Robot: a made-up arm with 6 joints. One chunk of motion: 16 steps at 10 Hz.
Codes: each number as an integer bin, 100 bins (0 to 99) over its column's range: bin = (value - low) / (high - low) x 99, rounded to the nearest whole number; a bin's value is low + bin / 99 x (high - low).
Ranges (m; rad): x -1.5..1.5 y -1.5..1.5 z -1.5..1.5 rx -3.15..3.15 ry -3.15..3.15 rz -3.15..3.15
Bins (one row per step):
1: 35 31 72 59 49 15
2: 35 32 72 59 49 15
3: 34 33 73 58 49 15
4: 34 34 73 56 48 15
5: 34 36 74 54 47 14
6: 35 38 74 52 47 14
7: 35 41 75 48 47 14
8: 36 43 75 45 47 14
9: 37 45 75 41 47 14
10: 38 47 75 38 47 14
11: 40 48 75 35 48 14
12: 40 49 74 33 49 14
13: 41 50 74 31 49 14
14: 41 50 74 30 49 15
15: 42 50 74 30 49 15
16: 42 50 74 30 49 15
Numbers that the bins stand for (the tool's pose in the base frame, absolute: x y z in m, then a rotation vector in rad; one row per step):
1: -0.4394 -0.5606 0.6818 0.6045 -0.0318 -2.1955
2: -0.4394 -0.5303 0.6818 0.6045 -0.0318 -2.1955
3: -0.4697 -0.5000 0.7121 0.5409 -0.0318 -2.1955
4: -0.4697 -0.4697 0.7121 0.4136 -0.0955 -2.1955
5: -0.4697 -0.4091 0.7424 0.2864 -0.1591 -2.2591
6: -0.4394 -0.3485 0.7424 0.1591 -0.1591 -2.2591
7: -0.4394 -0.2576 0.7727 -0.0955 -0.1591 -2.2591
8: -0.4091 -0.1970 0.7727 -0.2864 -0.1591 -2.2591
9: -0.3788 -0.1364 0.7727 -0.5409 -0.1591 -2.2591
10: -0.3485 -0.0758 0.7727 -0.7318 -0.1591 -2.2591
11: -0.2879 -0.0455 0.7727 -0.9227 -0.0955 -2.2591
12: -0.2879 -0.0152 0.7424 -1.0500 -0.0318 -2.2591
13: -0.2576 0.0152 0.7424 -1.1773 -0.0318 -2.2591
14: -0.2576 0.0152 0.7424 -1.2409 -0.0318 -2.1955
15: -0.2273 0.0152 0.7424 -1.2409 -0.0318 -2.1955
16: -0.2273 0.0152 0.7424 -1.2409 -0.0318 -2.1955

